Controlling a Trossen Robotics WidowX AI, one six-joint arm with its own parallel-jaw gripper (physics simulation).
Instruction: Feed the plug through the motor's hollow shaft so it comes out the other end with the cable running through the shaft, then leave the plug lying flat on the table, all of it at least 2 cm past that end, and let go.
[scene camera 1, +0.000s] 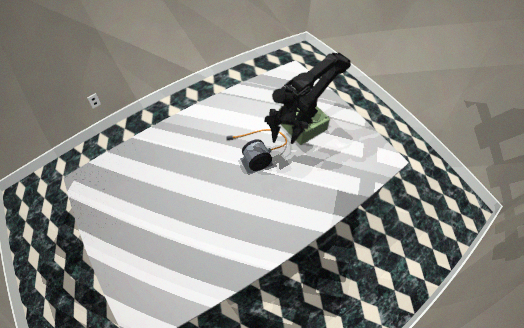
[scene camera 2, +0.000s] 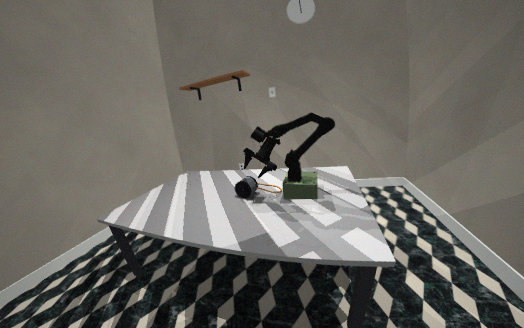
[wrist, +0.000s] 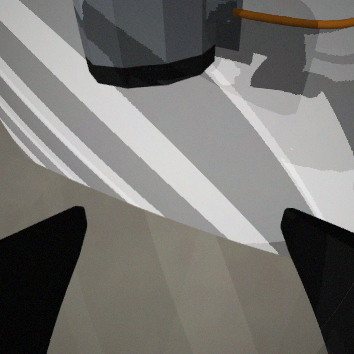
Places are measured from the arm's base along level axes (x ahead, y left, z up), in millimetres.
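Pixels of known places: gripper, fingertip midpoint: (scene camera 1: 282, 143) (scene camera 2: 251, 173) (wrist: 187, 219); arm's base, origin of the base link: (scene camera 1: 303, 119) (scene camera 2: 295, 179).
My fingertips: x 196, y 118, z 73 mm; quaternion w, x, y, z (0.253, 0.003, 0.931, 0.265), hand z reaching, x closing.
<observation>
Ahead of a thing's pixels: the offset from my fingertips to its top centre. Level surfaces: height alone.
The grey motor @[dy -64, dx +78, dz -59 mm] (scene camera 1: 255, 152) (scene camera 2: 247, 187) (wrist: 145, 35) with black end rims lies on its side on the table. An orange cable (scene camera 1: 250, 133) (scene camera 2: 281, 189) (wrist: 300, 22) leaves a small block on its side and curves back around behind it. The small dark grey plug @[dy -238, dx +129, dz -147 mm] (scene camera 1: 230, 138) at the cable's free end lies on the table, apart from the motor. It does not show in the wrist view. The shaft's bore cannot be made out. My gripper (scene camera 1: 284, 141) (scene camera 2: 252, 173) (wrist: 187, 219) is open and empty, above the table close to the motor, on the cable side.
The arm stands on a green base block (scene camera 1: 314, 127) (scene camera 2: 300, 189), to the right of the motor in both scene views. The striped table @[dz -161 mm] (scene camera 1: 200, 190) (scene camera 2: 225, 240) carries these things. A brown wall shelf (scene camera 2: 215, 80) hangs far behind.
</observation>
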